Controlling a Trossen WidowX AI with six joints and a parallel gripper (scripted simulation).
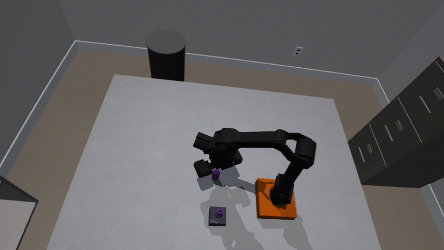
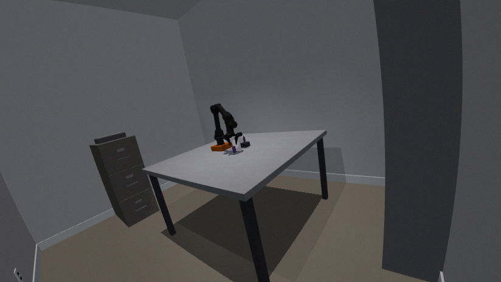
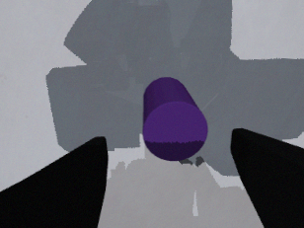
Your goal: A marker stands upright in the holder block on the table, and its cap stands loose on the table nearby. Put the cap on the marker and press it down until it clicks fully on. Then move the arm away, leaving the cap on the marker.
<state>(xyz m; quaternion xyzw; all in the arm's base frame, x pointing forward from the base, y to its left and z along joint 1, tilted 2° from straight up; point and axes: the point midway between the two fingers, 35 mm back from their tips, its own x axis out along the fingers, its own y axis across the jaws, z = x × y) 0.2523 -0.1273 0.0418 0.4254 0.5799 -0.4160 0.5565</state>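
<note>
My gripper tip is now 40 mm above the purple cap.
</note>
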